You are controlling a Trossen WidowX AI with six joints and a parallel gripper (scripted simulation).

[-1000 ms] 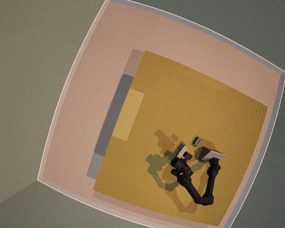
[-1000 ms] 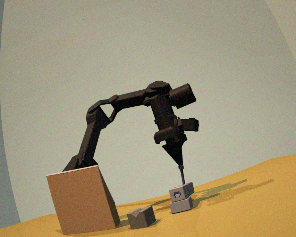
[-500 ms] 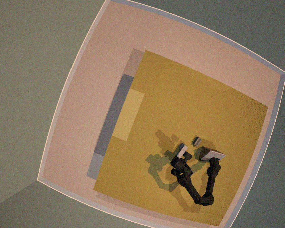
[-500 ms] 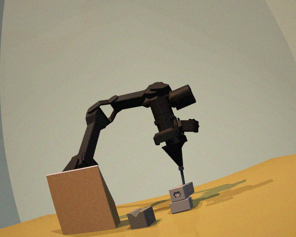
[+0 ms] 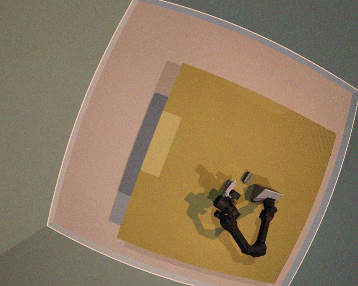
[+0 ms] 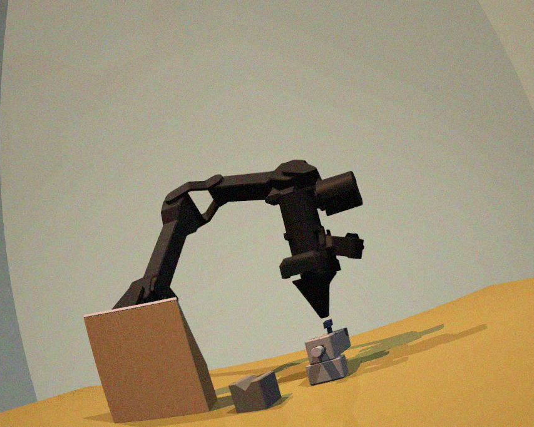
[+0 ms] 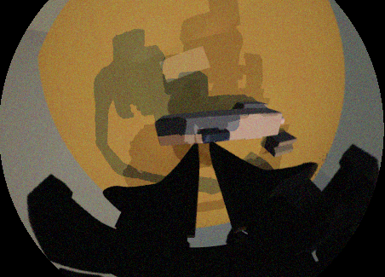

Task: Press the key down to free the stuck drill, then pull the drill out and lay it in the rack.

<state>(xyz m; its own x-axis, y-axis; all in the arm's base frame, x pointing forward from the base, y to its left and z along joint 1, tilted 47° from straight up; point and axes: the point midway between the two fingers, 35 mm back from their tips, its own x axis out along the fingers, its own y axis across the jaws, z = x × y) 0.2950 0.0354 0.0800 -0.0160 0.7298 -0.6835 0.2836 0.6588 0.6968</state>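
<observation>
Now: gripper tip 10 mm to the left of the key and 40 mm above it. Round my gripper tip: drill 20 mm behind, 80 mm to the right, 40 mm below; rack 120 mm behind, 180 mm to the right, 70 mm below; grey fixture block 10 mm behind, 40 mm to the right, 50 mm below.
</observation>
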